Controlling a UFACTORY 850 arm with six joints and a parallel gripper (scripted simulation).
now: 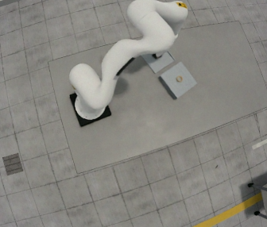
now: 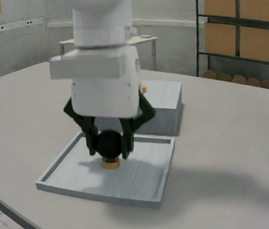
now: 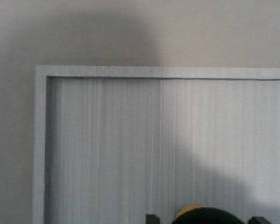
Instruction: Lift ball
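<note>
The shallow grey tray is 40 mm below my hand. Round my hand: black ball: right at my hand.
</note>
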